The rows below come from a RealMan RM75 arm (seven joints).
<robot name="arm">
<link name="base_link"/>
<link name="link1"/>
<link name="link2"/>
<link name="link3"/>
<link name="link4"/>
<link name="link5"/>
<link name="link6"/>
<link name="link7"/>
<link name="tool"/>
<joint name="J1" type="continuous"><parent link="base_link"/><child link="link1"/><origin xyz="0.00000 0.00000 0.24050" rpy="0.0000 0.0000 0.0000"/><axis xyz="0 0 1"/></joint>
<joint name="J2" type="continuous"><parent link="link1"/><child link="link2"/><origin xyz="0.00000 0.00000 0.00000" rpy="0.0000 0.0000 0.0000"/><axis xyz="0 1 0"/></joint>
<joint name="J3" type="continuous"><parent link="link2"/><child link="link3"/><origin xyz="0.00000 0.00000 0.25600" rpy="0.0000 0.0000 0.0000"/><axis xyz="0 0 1"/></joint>
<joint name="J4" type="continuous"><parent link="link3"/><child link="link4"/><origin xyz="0.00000 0.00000 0.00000" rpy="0.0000 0.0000 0.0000"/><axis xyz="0 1 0"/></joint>
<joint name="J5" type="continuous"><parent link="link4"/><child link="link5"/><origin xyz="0.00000 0.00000 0.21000" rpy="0.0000 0.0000 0.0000"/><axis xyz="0 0 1"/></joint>
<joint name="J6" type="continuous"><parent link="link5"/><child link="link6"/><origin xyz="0.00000 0.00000 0.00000" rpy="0.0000 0.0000 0.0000"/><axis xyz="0 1 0"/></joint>
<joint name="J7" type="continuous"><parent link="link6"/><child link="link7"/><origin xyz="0.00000 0.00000 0.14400" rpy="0.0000 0.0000 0.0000"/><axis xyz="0 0 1"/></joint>
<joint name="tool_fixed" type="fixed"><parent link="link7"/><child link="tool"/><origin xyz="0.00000 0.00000 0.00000" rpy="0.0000 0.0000 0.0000"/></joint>
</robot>
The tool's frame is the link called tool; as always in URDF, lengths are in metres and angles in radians. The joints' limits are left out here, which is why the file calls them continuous.
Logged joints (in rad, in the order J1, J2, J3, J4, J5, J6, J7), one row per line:
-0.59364, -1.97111, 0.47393, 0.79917, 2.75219, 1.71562, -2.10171
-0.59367, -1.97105, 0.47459, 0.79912, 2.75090, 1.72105, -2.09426
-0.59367, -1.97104, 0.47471, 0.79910, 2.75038, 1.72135, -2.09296
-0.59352, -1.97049, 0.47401, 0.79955, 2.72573, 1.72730, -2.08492
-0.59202, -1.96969, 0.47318, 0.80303, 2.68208, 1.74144, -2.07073
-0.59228, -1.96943, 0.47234, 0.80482, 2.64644, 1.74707, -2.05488
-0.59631, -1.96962, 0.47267, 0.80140, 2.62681, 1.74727, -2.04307
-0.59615, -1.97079, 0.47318, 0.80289, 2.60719, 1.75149, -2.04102
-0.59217, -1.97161, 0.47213, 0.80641, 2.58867, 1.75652, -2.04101
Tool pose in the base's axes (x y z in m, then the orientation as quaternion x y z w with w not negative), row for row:
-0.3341, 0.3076, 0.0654, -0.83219, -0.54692, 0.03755, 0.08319
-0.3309, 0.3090, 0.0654, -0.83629, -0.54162, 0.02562, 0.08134
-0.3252, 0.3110, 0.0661, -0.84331, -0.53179, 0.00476, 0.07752
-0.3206, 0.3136, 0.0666, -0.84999, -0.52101, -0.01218, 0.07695
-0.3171, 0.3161, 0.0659, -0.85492, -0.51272, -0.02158, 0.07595
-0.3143, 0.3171, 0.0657, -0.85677, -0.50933, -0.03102, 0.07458
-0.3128, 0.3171, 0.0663, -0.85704, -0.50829, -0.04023, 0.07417
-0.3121, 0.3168, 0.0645, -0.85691, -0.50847, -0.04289, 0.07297
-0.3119, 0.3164, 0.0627, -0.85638, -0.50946, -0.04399, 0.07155
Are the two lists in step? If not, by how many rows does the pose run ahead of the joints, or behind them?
The pose runs 2 rows ahead of the joints: the pose in row i belongs to the joints in row i + 2.
